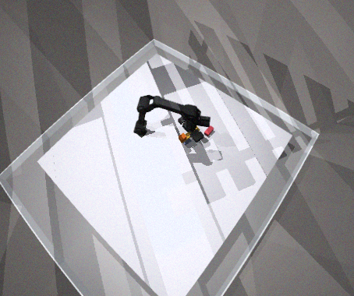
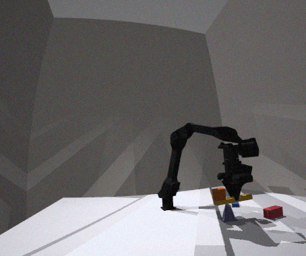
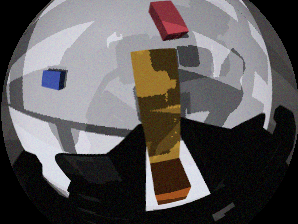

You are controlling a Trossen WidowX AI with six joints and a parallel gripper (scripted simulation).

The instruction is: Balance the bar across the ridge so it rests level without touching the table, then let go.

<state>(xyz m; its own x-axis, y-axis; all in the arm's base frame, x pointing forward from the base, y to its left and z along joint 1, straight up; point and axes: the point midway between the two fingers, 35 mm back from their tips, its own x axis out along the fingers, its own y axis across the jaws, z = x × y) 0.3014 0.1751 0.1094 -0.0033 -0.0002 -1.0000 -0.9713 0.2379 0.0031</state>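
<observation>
The red block is 120 mm to the left of my gripper tip, 70 mm ahead of it and 60 mm below it. Round my gripper tip: blue block 160 mm behind, 130 mm to the left, 70 mm below.
</observation>
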